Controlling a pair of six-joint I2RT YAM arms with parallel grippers.
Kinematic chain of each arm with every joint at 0, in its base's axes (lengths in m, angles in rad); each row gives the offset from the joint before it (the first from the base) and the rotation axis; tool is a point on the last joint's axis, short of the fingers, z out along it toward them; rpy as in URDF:
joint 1: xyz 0 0 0.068 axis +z
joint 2: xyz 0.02 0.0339 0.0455 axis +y
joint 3: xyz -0.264 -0.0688 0 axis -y
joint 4: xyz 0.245 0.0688 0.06 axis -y
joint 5: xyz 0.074 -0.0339 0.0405 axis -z
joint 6: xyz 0.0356 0 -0.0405 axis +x
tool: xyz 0 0 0 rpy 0 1.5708 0
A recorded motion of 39 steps. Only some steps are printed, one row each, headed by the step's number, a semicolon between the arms.
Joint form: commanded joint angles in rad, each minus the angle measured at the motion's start. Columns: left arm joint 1, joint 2, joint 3, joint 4, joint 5, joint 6; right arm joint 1, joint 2, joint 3, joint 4, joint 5, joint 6.
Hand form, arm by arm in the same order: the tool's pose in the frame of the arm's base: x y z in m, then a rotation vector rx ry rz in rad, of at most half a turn. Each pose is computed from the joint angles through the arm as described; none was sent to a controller.
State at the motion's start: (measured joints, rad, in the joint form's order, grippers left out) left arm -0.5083 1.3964 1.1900 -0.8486 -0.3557 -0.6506; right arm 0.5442 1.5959 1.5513 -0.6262 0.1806 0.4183
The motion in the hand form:
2: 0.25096 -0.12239 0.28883 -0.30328 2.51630 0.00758; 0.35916 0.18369 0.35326 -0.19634 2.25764 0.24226
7: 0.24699 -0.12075 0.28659 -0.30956 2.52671 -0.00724; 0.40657 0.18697 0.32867 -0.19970 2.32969 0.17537
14: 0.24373 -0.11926 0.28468 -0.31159 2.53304 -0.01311; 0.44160 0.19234 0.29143 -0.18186 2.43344 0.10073
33: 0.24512 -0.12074 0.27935 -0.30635 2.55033 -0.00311; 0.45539 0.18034 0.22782 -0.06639 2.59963 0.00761
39: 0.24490 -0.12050 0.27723 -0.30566 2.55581 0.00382; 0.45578 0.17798 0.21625 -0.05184 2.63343 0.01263
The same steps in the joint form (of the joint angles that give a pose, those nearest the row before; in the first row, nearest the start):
2: 0.0119 -0.0003 0.0019 -0.0053 0.0150 0.0045; -0.0598 0.1734 0.1798 -0.0268 -0.0486 -0.1696
7: 0.0120 -0.0154 -0.0176 -0.0059 0.0288 -0.0040; -0.1029 0.3682 0.3613 -0.0913 -0.0506 -0.2032
14: 0.0119 -0.0280 -0.0342 -0.0058 0.0355 -0.0075; -0.1223 0.5478 0.5126 -0.1745 -0.0295 -0.2000
33: 0.0099 -0.0143 -0.0405 -0.0043 0.0381 -0.0077; -0.1542 0.6451 0.4591 -0.2006 -0.0011 -0.1266
39: 0.0102 -0.0127 -0.0463 -0.0043 0.0370 -0.0073; -0.1599 0.6573 0.4400 -0.2006 -0.0149 -0.1142

